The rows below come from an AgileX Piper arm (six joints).
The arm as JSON. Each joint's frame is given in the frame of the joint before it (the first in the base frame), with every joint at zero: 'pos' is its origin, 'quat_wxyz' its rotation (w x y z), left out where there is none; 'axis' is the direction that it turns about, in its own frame. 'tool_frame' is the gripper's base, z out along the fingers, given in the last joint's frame.
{
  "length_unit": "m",
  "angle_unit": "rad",
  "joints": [
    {
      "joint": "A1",
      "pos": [
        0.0,
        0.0,
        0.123
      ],
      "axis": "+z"
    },
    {
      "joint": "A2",
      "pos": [
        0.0,
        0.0,
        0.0
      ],
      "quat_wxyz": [
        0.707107,
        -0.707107,
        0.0,
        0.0
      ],
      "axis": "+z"
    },
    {
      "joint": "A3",
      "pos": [
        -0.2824,
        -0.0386,
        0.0
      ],
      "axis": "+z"
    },
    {
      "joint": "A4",
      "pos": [
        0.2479,
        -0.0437,
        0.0
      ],
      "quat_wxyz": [
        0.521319,
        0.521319,
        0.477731,
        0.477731
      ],
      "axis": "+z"
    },
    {
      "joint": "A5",
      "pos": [
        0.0,
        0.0,
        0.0
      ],
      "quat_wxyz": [
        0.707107,
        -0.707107,
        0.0,
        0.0
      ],
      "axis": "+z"
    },
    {
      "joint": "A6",
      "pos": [
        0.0,
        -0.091,
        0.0
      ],
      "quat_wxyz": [
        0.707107,
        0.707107,
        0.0,
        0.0
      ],
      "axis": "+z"
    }
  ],
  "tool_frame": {
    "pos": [
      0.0,
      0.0,
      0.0
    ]
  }
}
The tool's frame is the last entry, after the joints.
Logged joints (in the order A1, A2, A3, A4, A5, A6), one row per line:
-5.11, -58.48, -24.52, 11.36, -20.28, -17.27
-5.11, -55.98, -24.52, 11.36, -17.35, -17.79
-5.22, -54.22, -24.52, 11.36, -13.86, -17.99
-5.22, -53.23, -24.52, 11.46, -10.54, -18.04
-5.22, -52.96, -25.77, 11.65, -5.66, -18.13
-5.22, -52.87, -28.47, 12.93, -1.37, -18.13
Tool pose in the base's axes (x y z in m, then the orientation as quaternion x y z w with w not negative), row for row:
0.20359, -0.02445, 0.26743, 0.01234, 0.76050, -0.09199, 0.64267
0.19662, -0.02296, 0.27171, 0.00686, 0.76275, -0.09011, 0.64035
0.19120, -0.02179, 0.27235, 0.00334, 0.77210, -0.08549, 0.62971
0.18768, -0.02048, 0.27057, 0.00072, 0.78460, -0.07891, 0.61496
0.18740, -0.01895, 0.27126, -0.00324, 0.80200, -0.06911, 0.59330
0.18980, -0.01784, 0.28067, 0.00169, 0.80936, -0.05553, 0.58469
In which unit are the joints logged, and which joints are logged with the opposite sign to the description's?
The joints are logged in degrees. Opposite sign: A2.
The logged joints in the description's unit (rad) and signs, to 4 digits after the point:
-0.0892, 1.0207, -0.4280, 0.1983, -0.3540, -0.3014
-0.0892, 0.9770, -0.4280, 0.1983, -0.3028, -0.3105
-0.0911, 0.9463, -0.4280, 0.1983, -0.2419, -0.3140
-0.0911, 0.9290, -0.4280, 0.2000, -0.1840, -0.3149
-0.0911, 0.9243, -0.4498, 0.2033, -0.0988, -0.3164
-0.0911, 0.9228, -0.4969, 0.2257, -0.0239, -0.3164

